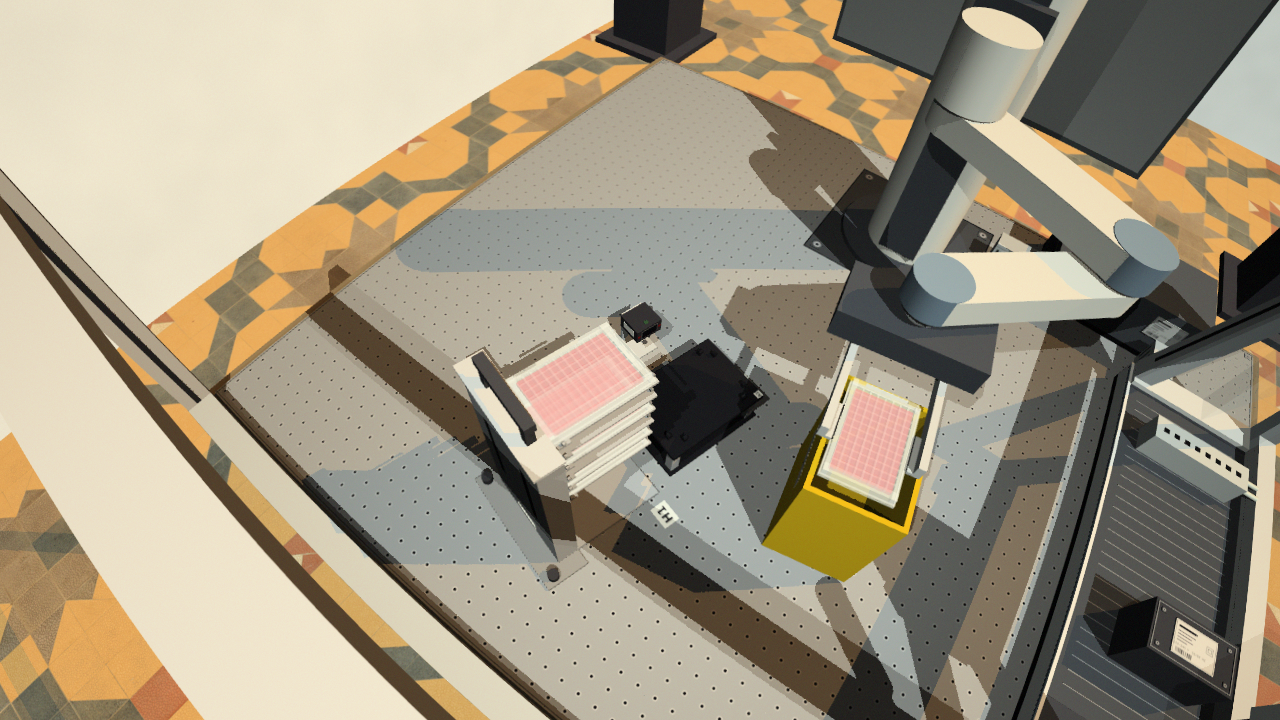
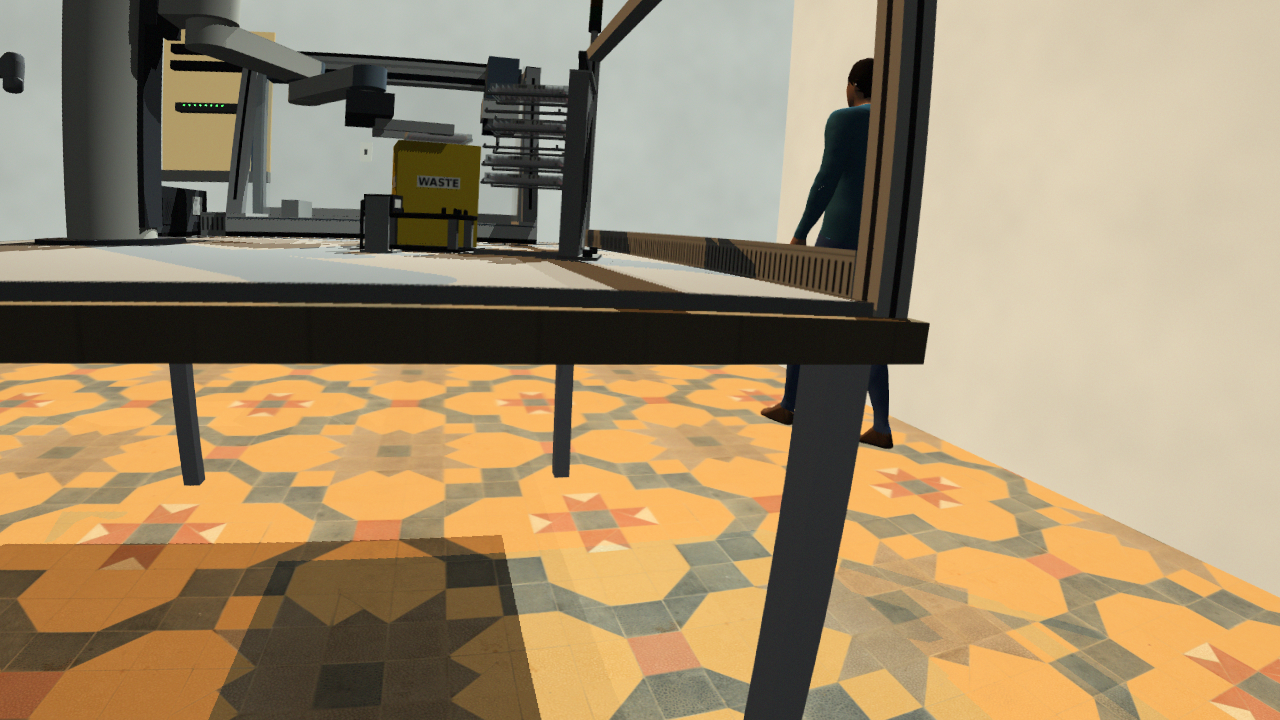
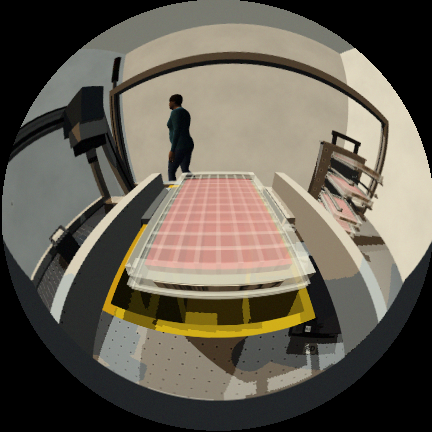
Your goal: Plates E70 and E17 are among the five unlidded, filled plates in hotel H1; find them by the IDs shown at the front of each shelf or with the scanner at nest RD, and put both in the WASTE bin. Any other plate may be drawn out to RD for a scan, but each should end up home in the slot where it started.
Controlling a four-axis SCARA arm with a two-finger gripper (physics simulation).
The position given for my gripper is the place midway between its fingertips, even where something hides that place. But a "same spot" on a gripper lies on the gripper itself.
my gripper: image 1; image 2 449,133; image 3
same spot on my gripper: (image 3: 358,302) = (image 1: 855,353)
